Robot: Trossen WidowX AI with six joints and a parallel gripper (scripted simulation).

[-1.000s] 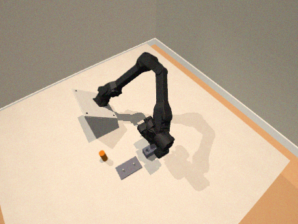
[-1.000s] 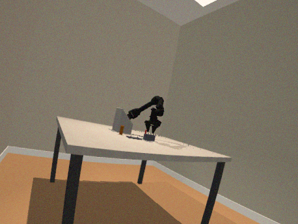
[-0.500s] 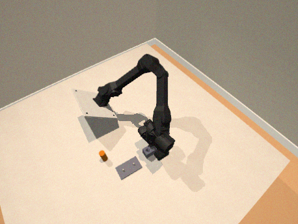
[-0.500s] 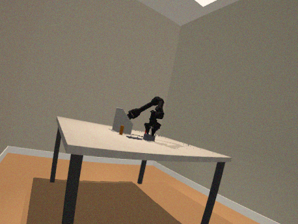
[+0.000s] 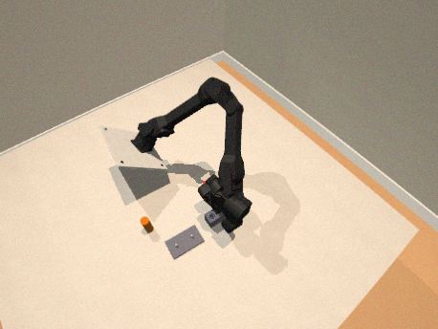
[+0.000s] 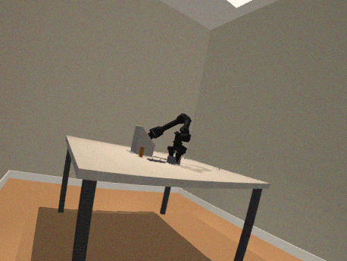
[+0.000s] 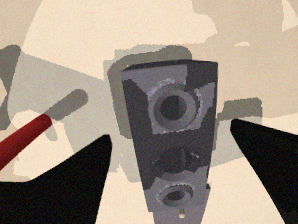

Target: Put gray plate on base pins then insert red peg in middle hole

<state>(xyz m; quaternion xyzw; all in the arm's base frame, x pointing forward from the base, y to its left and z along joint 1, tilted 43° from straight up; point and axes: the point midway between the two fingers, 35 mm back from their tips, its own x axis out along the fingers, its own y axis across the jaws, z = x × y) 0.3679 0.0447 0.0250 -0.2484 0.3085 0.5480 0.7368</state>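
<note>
The gray plate lies 20 mm above my gripper tip. The rest, counted from my gripper tip: orange cylinder 210 mm to the right, 140 mm behind, 20 mm above; base 150 mm to the right, 20 mm behind, 10 mm below; red peg 110 mm behind, 30 mm to the left, 20 mm above.
</note>
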